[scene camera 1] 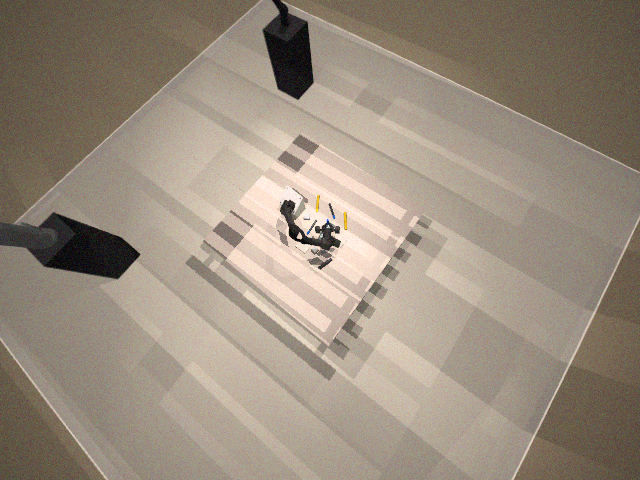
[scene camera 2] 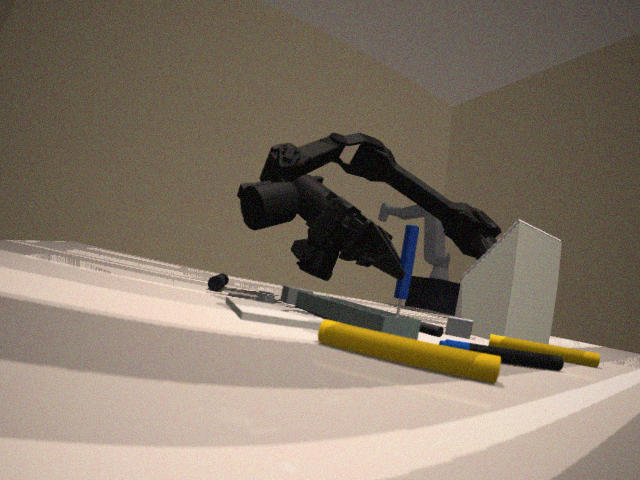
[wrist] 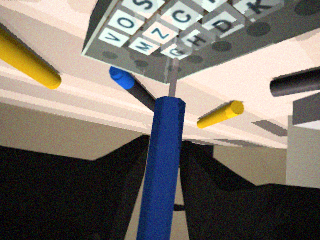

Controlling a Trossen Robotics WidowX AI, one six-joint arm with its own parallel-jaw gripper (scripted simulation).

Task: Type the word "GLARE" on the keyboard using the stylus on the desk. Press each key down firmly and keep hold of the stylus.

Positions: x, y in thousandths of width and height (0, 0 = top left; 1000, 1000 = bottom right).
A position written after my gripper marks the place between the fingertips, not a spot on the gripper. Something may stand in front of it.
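Note:
My gripper is there at (scene camera 2: 632, 578), and the wrist view shows me the same gripper (wrist: 517, 606). I also see a blue stylus (scene camera 2: 629, 599).

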